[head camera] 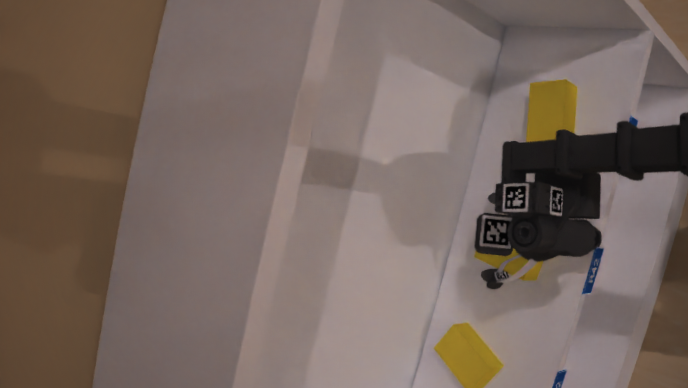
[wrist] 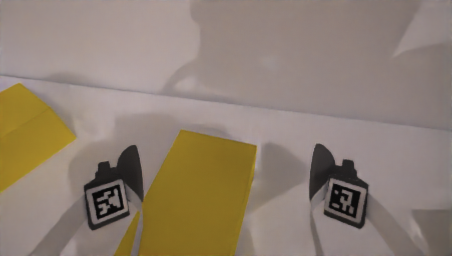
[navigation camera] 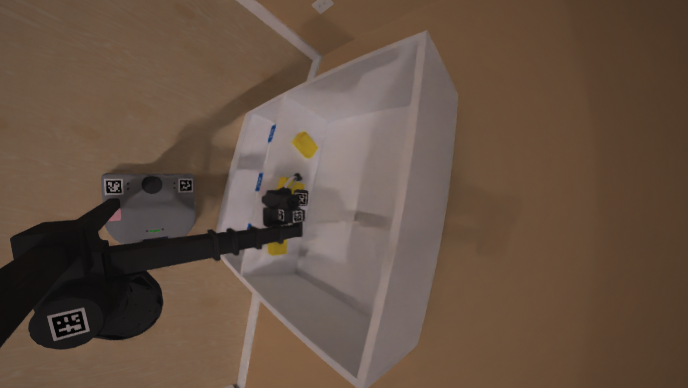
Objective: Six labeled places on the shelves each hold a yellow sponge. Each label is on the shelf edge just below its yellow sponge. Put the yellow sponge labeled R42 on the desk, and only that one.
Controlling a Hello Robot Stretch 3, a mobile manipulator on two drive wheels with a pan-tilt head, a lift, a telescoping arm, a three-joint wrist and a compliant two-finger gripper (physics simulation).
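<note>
The yellow sponge above the R42 label (head camera: pixel 593 271) (navigation camera: pixel 259 182) lies on the white shelf, partly hidden by my wrist in the head view (head camera: pixel 534 273) and the navigation view (navigation camera: pixel 283 183). In the wrist view this sponge (wrist: pixel 200 195) shows between the spread fingers, closer to the left finger, whose strap crosses its lower left edge. My gripper (wrist: pixel 226 164) is open and holds nothing. Whether its fingertips are level with the sponge is hard to tell. In the head view one finger shows beyond the wrist; the other is hidden. The desk does not show.
A turned yellow sponge (head camera: pixel 467 355) (navigation camera: pixel 305 145) (wrist: pixel 30 135) lies to one side, and another sponge (head camera: pixel 550 110) (navigation camera: pixel 277 248) lies on the other side, partly under the arm. The white shelf unit (head camera: pixel 200 150) (navigation camera: pixel 434 200) has a back wall and end walls near the wrist. My base (navigation camera: pixel 150 215) stands in front.
</note>
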